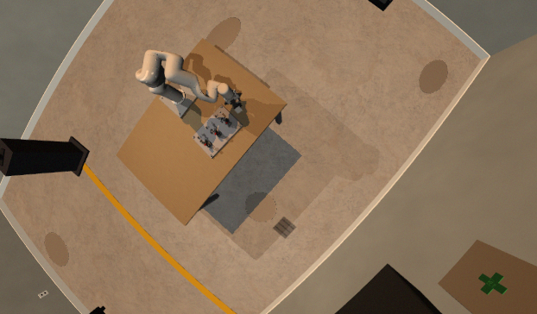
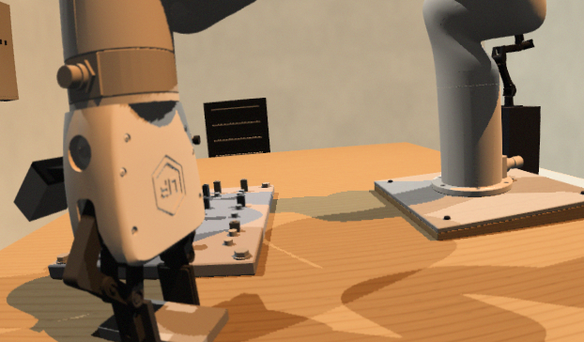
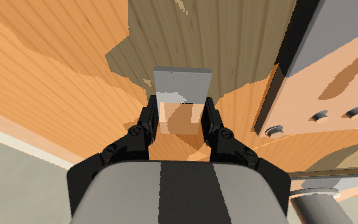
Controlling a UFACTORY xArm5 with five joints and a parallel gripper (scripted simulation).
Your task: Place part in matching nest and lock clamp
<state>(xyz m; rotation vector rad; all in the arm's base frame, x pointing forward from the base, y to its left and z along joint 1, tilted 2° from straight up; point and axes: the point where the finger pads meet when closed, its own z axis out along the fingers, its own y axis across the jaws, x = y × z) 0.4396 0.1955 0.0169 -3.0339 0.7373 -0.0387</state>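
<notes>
Right now the clamp is 17 cm to the right of my hand, 4 cm ahead of it and 4 cm above it. Round my hand: fixture plate: 27 cm to the right, 1 cm below, 1 cm behind; then flat tan part: 2 cm below.
</notes>
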